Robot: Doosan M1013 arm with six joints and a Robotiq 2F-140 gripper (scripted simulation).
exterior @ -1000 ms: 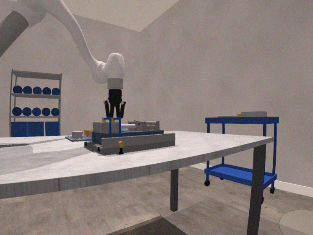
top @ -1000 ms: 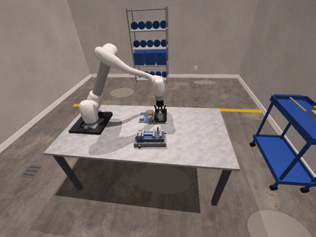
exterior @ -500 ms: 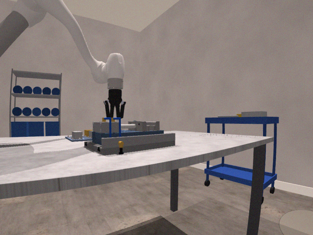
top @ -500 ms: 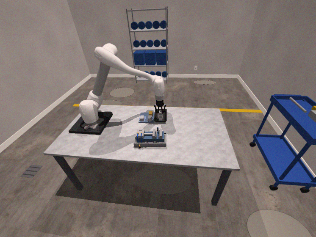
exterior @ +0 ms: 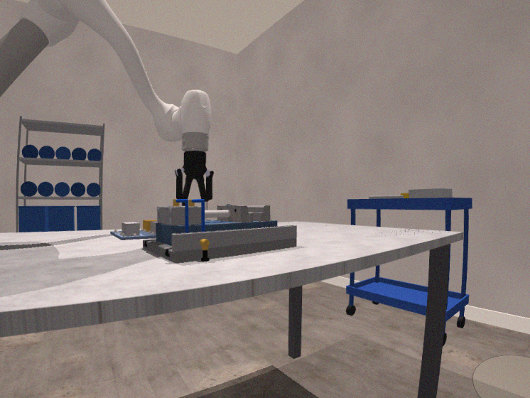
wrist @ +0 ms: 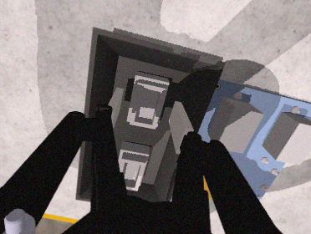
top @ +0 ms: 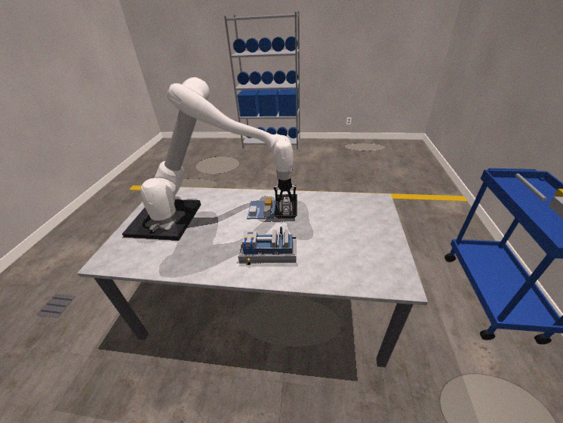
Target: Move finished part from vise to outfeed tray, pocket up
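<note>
Right now the grey block is 120 mm behind my hand, 50 mm below it and 30 mm to the right of it. Round my hand: blue fixture plate 170 mm behind, 70 mm below; yellow block 140 mm behind, 60 mm to the left, 50 mm below.
</note>
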